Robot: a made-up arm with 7 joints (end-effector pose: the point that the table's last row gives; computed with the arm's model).
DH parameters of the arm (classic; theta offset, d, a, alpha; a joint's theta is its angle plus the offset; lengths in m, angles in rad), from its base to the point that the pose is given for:
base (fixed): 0 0 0 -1.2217
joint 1: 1.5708 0 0 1.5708
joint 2: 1.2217 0 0 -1.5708
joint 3: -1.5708 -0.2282 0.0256 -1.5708
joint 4: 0 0 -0.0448 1.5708
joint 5: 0 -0.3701 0 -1.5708
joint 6: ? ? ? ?
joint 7: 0 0 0 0
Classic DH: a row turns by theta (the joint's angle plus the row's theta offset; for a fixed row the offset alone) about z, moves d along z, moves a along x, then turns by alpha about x.
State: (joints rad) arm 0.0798 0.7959 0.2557 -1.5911 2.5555 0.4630 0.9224
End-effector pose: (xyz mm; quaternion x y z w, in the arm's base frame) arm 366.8 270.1 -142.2 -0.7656 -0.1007 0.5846 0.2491
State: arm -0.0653 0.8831 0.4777 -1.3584 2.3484 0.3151 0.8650
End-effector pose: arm 348.8 373.1 -66.9 -0.7152 -0.3454 0.5776 0.1886
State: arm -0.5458 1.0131 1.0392 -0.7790 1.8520 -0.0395 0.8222
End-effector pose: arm 253.8 522.9 9.3 0.5702 0.5807 -0.5406 0.2130
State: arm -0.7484 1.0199 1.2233 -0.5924 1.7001 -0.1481 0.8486
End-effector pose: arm 269.7 528.2 -12.9 0.5502 0.5184 -0.5517 0.3524
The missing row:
joint 6: 0 0 0 1.5708
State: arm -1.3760 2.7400 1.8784 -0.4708 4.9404 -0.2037 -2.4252
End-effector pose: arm -521.8 251.2 150.6 0.5876 0.5448 0.3897 0.4540
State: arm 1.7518 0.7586 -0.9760 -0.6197 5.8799 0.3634 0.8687
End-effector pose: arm -588.0 65.1 14.5 0.0235 0.7031 -0.1612 0.6922
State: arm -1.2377 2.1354 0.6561 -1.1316 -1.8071 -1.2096 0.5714
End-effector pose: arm -190.0 228.9 458.0 0.8982 -0.1512 -0.3597 0.2024
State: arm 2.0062 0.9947 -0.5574 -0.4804 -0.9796 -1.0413 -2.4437
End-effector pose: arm -519.4 231.6 185.1 -0.5233 -0.4374 -0.7313 0.0039
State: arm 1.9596 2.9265 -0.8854 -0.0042 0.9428 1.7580 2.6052
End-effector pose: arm 479.0 352.9 -67.5 -0.5243 0.8222 0.2208 0.0187
